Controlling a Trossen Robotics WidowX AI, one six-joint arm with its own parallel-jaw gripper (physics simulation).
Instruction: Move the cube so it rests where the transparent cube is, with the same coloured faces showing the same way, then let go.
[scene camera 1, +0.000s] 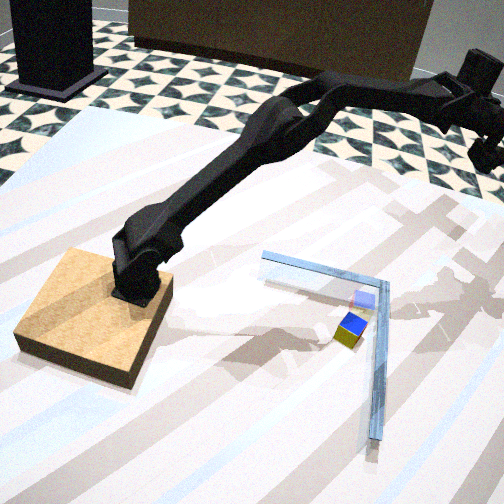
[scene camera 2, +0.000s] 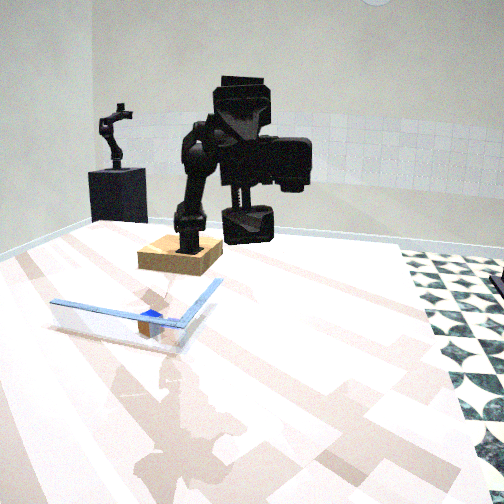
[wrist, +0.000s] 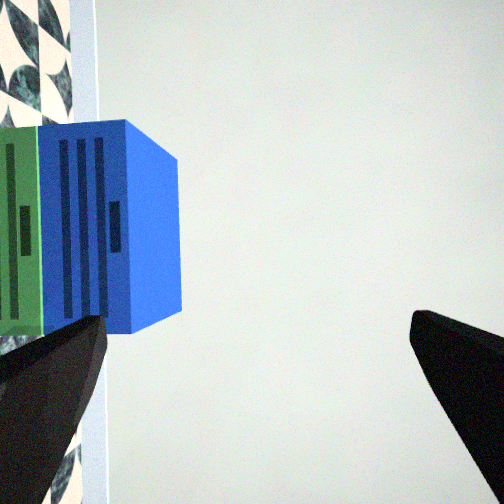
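The cube (scene camera 1: 350, 329), blue on top with a yellow side, rests on the table inside the corner of an L-shaped rail (scene camera 1: 372, 310). It also shows in scene camera 2 (scene camera 2: 152, 322). The transparent cube (scene camera 1: 365, 299) sits just behind it, tight in the rail's corner. My gripper (scene camera 1: 488, 150) is high in the air at the far right, well away from the cube, and holds nothing. In the wrist view its two dark fingers are wide apart (wrist: 260, 400), open, facing a wall.
The arm's base stands on a wooden block (scene camera 1: 95, 315) at the left. The wrist view shows a blue and green box by a wall. A dark pedestal (scene camera 2: 118, 195) with a small arm stands at the back.
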